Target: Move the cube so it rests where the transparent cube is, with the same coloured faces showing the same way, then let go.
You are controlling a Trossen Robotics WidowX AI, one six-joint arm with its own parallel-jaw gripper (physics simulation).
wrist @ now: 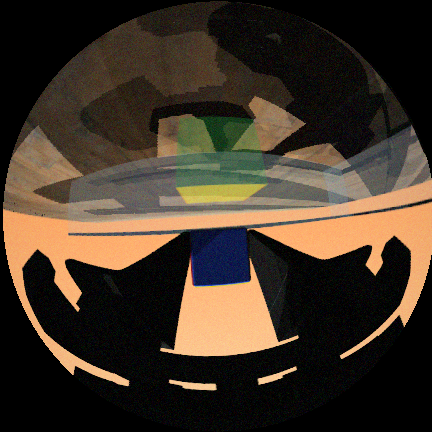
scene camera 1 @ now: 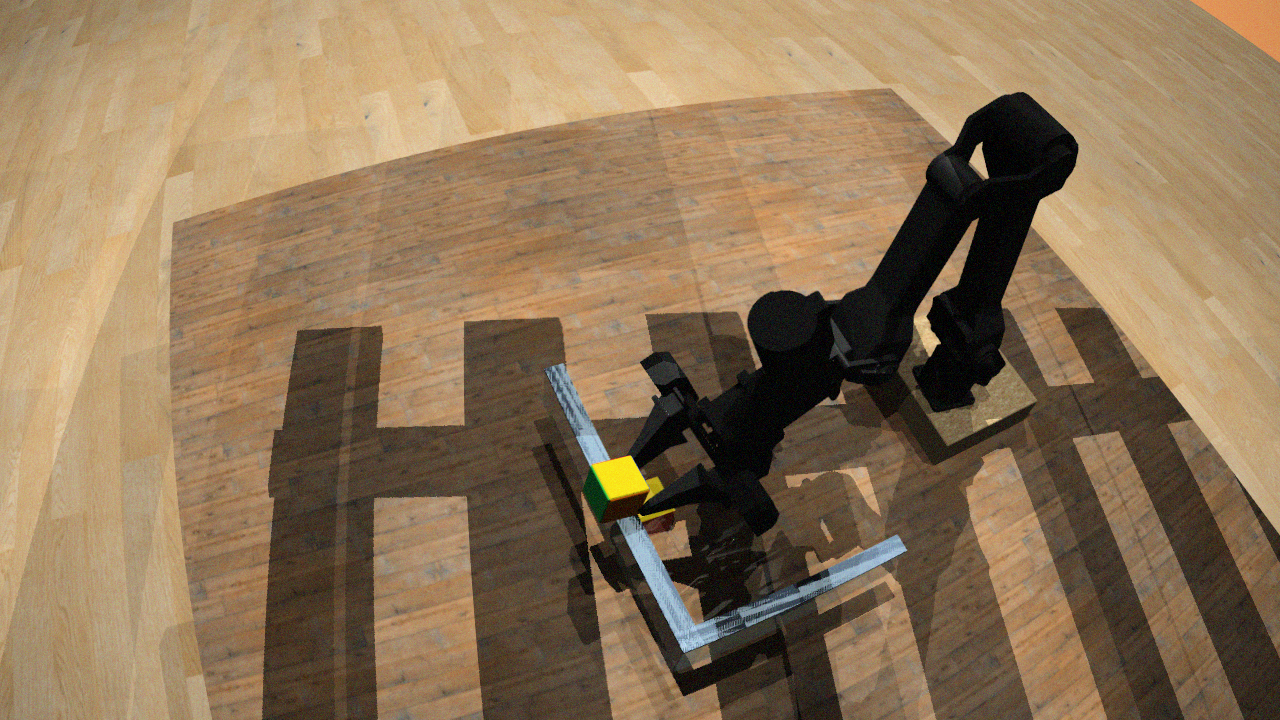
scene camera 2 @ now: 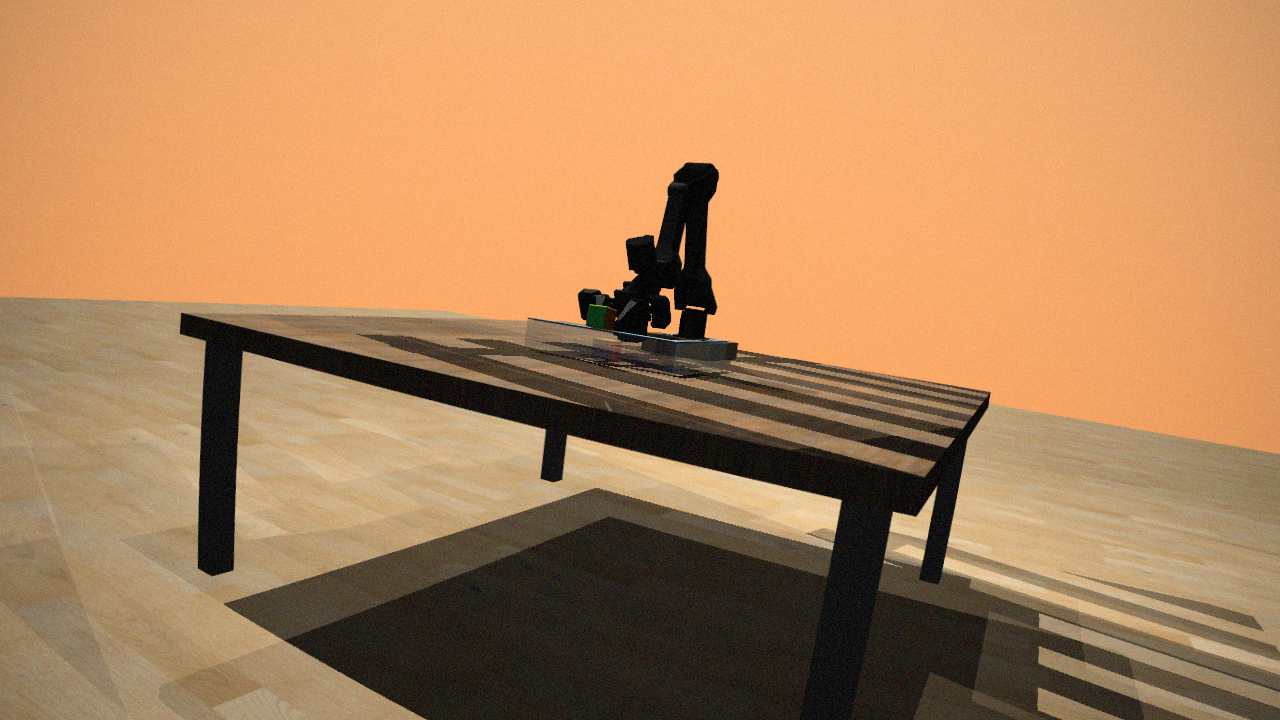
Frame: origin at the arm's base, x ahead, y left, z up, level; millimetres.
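Seen in the pictures: gripper, between the fingertips: (wrist: 218, 236) (scene camera 1: 628, 494) (scene camera 2: 604, 327); arm's base, origin of its link: (scene camera 1: 943, 386) (scene camera 2: 691, 338).
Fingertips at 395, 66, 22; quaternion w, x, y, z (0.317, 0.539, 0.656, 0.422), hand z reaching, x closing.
Note:
Pixels of each thing's top centre, then the offset from my fingertips to it, as dx, dy, dz. Level surfaces: height alone.
- solid cube, centre of its top: (scene camera 1: 617, 475) (wrist: 220, 283) (scene camera 2: 602, 305) +13, +2, +40
- transparent cube, centre of its top: (wrist: 218, 194) (scene camera 1: 647, 499) -21, -4, -24
- wooden table, height of its surface: dz -64
My gripper (scene camera 1: 637, 486) (wrist: 218, 236) is shut on the solid cube (scene camera 1: 615, 488) (scene camera 2: 599, 315) (wrist: 220, 256) and holds it above the table. Scene camera 1 shows the cube's yellow face on top, green at left and dark orange at the lower right. Scene camera 2 shows green and orange sides. The wrist view shows a blue face and a thin red edge. The transparent cube (scene camera 1: 660, 515) (scene camera 2: 608, 349) (wrist: 220, 170) is lower, partly hidden by a finger in scene camera 1, where yellow and red show. The wrist view shows its green and yellow faces.
An L-shaped, see-through wall (scene camera 1: 657, 573) (scene camera 2: 554, 333) (wrist: 125, 175) with pale blue top edges stands on the wooden table (scene camera 1: 501, 223) (scene camera 2: 295, 329). In scene camera 1 the held cube overlaps one arm of the wall. The robot's base block (scene camera 1: 993, 413) is at the right.

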